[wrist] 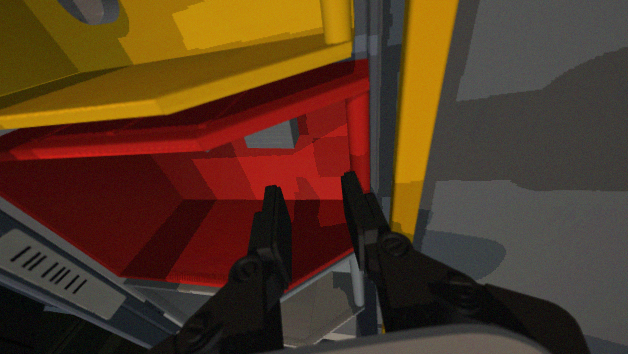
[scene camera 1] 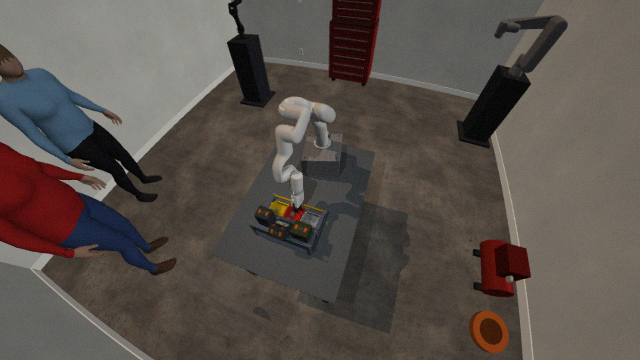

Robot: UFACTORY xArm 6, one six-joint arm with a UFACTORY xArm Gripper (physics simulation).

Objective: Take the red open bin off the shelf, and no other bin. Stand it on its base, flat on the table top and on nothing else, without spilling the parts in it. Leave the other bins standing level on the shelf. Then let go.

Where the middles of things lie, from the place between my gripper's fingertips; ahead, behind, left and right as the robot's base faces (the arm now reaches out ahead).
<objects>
My hand is 50 mm short of the red open bin (wrist: pixel 140 196), 10 mm to the left of it and 10 mm above it. The rest, counted from my hand: yellow bin (wrist: pixel 66 71) (50 mm ahead, 120 mm to the right, 10 mm below); then light grey bin (wrist: pixel 315 308) (60 mm ahead, 100 mm to the left, 10 mm below).
</objects>
